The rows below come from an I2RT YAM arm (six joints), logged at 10 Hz.
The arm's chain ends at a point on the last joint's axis. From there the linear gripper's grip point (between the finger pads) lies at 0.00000 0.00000 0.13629 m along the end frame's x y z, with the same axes.
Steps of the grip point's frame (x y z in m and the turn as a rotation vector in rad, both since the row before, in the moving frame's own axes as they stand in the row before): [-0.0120, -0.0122, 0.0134, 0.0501, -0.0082, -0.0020]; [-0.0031, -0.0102, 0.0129, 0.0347, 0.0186, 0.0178]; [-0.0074, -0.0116, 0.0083, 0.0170, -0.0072, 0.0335]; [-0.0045, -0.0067, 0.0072, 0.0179, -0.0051, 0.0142]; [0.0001, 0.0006, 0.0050, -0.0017, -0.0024, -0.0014]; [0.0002, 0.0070, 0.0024, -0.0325, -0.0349, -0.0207]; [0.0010, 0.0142, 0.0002, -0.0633, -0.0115, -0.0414]
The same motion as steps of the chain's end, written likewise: [-0.0109, -0.0054, 0.0136, 0.0501, -0.0082, -0.0020]; [-0.0057, -0.0055, 0.0130, 0.0347, 0.0186, 0.0178]; [-0.0065, -0.0093, 0.0083, 0.0170, -0.0072, 0.0335]; [-0.0038, -0.0043, 0.0072, 0.0179, -0.0051, 0.0142]; [0.0004, 0.0004, 0.0050, -0.0017, -0.0024, -0.0014]; [0.0049, 0.0025, 0.0026, -0.0325, -0.0349, -0.0207]; [0.0024, 0.0055, 0.0005, -0.0633, -0.0115, -0.0414]
